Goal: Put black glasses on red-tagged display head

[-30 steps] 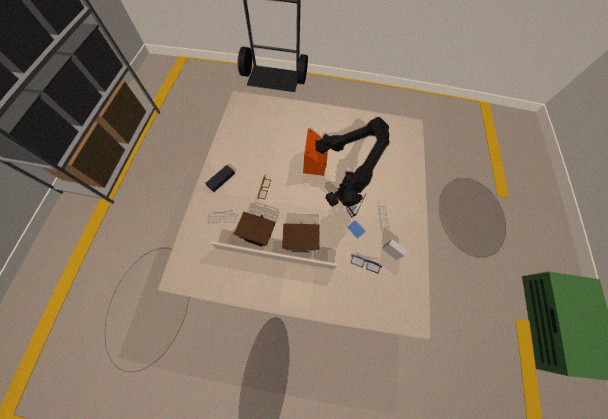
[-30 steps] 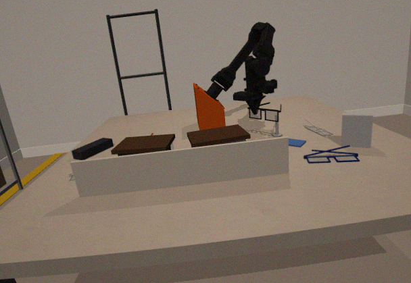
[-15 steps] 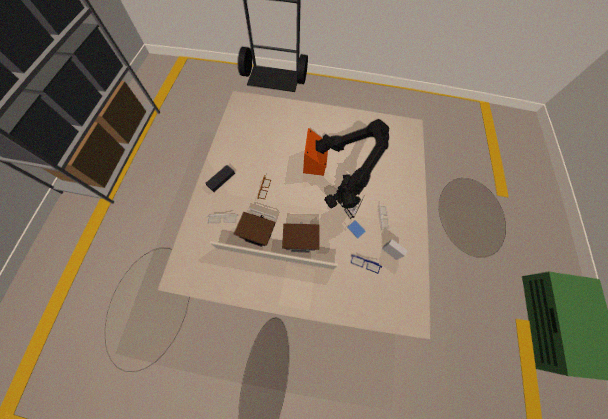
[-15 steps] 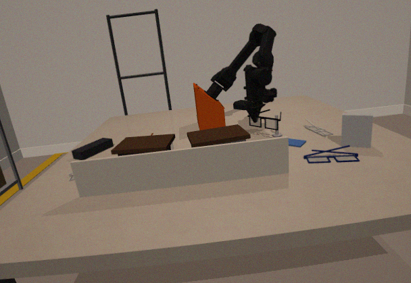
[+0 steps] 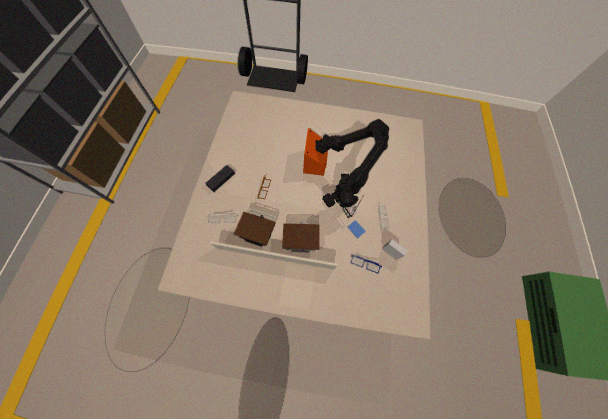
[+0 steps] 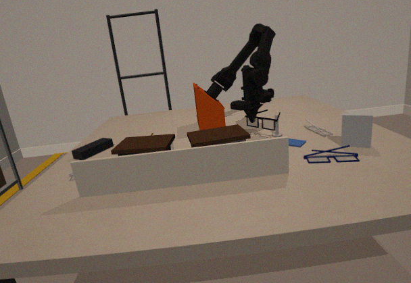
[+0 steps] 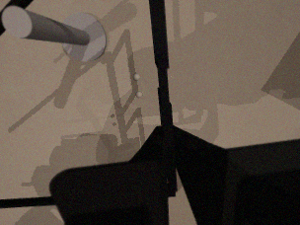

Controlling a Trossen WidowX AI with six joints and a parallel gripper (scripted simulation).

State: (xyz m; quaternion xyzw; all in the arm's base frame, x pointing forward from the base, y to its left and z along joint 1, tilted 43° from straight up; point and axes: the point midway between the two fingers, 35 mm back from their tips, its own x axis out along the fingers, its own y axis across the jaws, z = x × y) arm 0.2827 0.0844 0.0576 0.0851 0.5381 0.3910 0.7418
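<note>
My gripper tip is now 30 mm short of the grey post, 90 mm to the right of it and 40 mm above it. From my gripper tip the other things lie so: blue card 140 mm ahead, 100 mm to the left, 60 mm below; then low white wall 290 mm ahead, 330 mm to the right, 10 mm below; then white box 260 mm ahead, 270 mm to the left.
</note>
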